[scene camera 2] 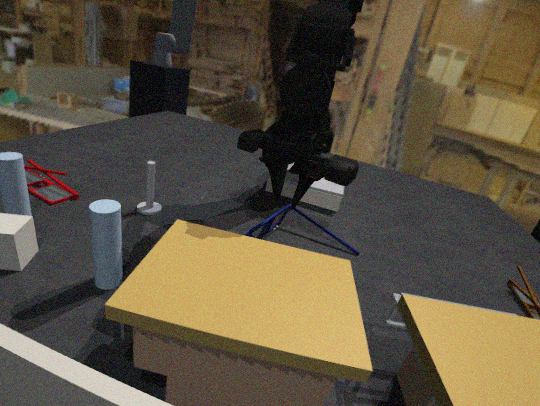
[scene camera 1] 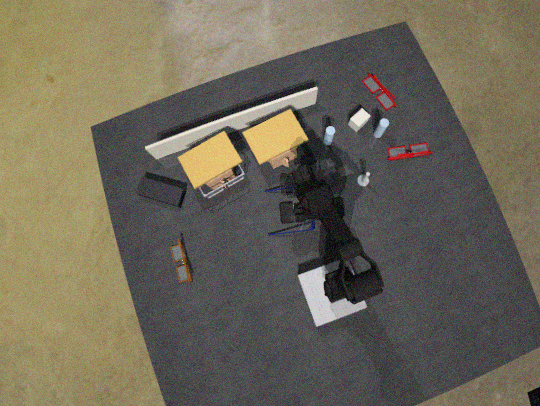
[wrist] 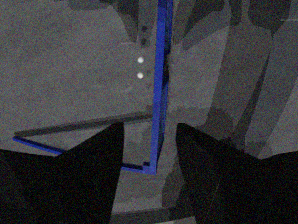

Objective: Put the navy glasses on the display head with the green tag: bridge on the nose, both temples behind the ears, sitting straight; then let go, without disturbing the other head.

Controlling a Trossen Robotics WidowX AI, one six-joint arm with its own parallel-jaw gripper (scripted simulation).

Labels:
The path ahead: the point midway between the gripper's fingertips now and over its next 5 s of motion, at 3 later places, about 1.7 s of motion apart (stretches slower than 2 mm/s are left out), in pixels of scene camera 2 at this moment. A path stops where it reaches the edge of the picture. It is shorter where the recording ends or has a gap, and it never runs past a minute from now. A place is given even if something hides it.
My gripper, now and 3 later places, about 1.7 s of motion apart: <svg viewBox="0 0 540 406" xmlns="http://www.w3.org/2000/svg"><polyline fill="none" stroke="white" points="284,203 291,177 358,163 412,144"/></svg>

